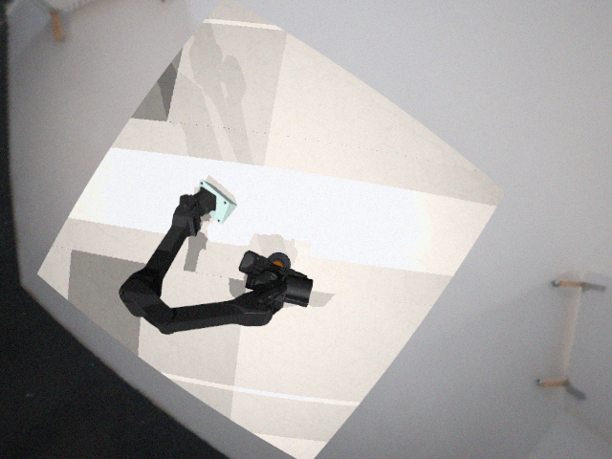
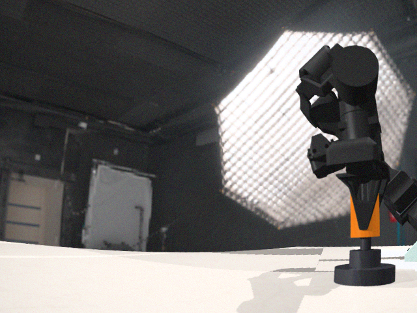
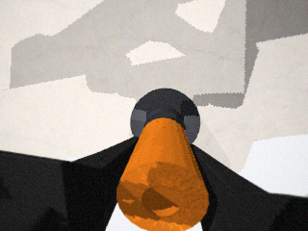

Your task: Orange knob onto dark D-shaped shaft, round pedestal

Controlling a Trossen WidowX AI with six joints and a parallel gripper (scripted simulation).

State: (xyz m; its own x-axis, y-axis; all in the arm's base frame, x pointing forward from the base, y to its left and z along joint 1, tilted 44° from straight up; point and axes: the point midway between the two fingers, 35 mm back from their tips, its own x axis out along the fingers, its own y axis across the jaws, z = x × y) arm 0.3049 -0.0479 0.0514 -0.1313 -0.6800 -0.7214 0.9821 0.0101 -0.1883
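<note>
My gripper tip is 20 mm below the orange knob. Round my gripper tip: round pedestal: 40 mm below.
</note>
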